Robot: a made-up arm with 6 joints. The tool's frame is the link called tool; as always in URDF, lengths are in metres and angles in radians. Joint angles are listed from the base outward.
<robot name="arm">
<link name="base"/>
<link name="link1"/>
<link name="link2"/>
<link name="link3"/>
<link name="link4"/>
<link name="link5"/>
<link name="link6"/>
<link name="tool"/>
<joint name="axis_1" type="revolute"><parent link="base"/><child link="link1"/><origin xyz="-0.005 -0.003 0.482" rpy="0 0 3.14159"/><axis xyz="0 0 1"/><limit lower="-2.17" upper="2.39"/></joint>
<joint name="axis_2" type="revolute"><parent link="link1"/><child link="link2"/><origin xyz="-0.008 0 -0.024" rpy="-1.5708 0 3.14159"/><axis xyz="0 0 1"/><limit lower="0.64" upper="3.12"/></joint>
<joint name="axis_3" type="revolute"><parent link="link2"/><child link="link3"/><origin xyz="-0.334 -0.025 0.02" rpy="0 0 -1.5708"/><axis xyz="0 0 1"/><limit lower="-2.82" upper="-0.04"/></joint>
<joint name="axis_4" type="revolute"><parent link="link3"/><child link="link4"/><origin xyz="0.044 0.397 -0.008" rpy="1.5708 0 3.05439"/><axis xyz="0 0 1"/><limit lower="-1.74" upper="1.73"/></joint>
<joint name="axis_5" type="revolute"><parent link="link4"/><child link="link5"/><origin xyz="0.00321 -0.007 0.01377" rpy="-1.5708 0 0"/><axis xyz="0 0 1"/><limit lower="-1.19" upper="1.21"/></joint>
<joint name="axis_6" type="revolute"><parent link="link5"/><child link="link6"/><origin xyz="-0.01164 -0.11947 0.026" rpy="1.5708 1.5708 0"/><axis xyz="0 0 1"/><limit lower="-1.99" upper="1.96"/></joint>
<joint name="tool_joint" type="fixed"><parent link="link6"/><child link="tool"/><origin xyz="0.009 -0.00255 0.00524" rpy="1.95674 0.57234 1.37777"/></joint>
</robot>
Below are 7 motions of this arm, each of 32 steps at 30 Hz.
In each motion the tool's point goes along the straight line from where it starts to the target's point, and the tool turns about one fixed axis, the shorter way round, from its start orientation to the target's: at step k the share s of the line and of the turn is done. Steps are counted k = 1, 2, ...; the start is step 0. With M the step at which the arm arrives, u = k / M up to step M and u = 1 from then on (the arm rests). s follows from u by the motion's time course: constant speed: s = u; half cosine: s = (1 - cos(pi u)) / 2; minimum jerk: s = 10 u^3 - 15 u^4 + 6 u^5.
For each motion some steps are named. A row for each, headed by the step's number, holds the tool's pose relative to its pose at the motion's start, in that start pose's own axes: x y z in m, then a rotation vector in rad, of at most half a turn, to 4 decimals.
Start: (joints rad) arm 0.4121 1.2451 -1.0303 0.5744 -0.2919 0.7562
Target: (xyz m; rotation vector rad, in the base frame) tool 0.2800 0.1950 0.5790 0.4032 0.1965 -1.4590
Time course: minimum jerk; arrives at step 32
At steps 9, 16, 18, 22, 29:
9: 0.0245 -0.0010 0.0202 0.0956 -0.2837 0.0979
16: 0.0879 -0.0035 0.0726 0.3435 -1.0191 0.3517
18: 0.1083 -0.0043 0.0894 0.4231 -1.2554 0.4332
22: 0.1442 -0.0058 0.1190 0.5633 -1.6712 0.5767
29: 0.1746 -0.0070 0.1441 0.6820 -2.0236 0.6983

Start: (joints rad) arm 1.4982 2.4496 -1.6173 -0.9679 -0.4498 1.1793
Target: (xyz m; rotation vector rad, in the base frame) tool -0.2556 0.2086 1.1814 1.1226 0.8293 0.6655
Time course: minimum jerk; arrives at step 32
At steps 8, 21, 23, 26, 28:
8: -0.0043 -0.1036 -0.0162 0.0696 -0.0230 0.2286
21: -0.0321 -0.7751 -0.1213 0.5206 -0.1720 1.7100
23: -0.0357 -0.8615 -0.1348 0.5787 -0.1911 1.9007
26: -0.0394 -0.9520 -0.1490 0.6394 -0.2112 2.1003
28: -0.0408 -0.9847 -0.1541 0.6614 -0.2185 2.1726

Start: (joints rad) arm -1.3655 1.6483 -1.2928 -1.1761 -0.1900 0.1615
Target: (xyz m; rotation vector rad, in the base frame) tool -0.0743 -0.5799 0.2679 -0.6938 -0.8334 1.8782
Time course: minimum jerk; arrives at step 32
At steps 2, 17, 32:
2: 0.0007 0.0002 -0.0007 -0.0016 0.0007 -0.0019
17: 0.1669 0.0470 -0.1867 -0.3911 0.1670 -0.4702
32: 0.2988 0.0842 -0.3343 -0.7003 0.2990 -0.8420

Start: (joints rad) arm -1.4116 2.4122 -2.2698 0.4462 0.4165 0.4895
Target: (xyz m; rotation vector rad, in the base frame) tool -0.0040 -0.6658 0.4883 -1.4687 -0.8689 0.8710
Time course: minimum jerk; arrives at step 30
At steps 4, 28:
4: 0.0019 0.0003 0.0042 0.0062 0.0037 -0.0047
28: 0.0966 0.0159 0.2159 0.3221 0.1917 -0.2447

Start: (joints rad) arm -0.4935 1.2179 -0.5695 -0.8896 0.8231 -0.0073
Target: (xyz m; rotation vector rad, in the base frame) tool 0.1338 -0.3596 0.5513 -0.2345 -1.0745 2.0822
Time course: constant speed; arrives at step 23
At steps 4, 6, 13, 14, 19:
4: 0.0200 0.0290 0.0148 -0.1303 0.1115 -0.0412
6: 0.0301 0.0435 0.0222 -0.1954 0.1672 -0.0618
13: 0.0651 0.0943 0.0482 -0.4234 0.3623 -0.1338
14: 0.0701 0.1016 0.0519 -0.4559 0.3902 -0.1441
19: 0.0952 0.1378 0.0704 -0.6188 0.5296 -0.1956

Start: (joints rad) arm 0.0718 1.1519 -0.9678 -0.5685 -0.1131 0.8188
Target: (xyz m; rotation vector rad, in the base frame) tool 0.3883 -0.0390 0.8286 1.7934 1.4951 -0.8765
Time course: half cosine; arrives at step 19
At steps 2, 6, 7, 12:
2: -0.0015 -0.0014 0.0031 -0.0072 0.0198 0.0156
6: -0.0123 -0.0116 0.0259 -0.0603 0.1654 0.1306
7: -0.0162 -0.0153 0.0342 -0.0796 0.2184 0.1725
12: -0.0379 -0.0357 0.0801 -0.1865 0.5117 0.4041

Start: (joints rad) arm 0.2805 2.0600 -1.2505 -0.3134 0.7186 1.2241
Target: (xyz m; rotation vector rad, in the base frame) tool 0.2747 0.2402 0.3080 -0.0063 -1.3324 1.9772
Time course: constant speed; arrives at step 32
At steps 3, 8, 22, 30, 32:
3: 0.0202 0.0109 -0.0019 0.0055 0.0068 -0.0110
8: 0.0539 0.0291 -0.0051 0.0147 0.0182 -0.0293
22: 0.1483 0.0800 -0.0140 0.0404 0.0500 -0.0804
30: 0.2022 0.1091 -0.0191 0.0551 0.0681 -0.1097
32: 0.2157 0.1163 -0.0203 0.0588 0.0727 -0.1170

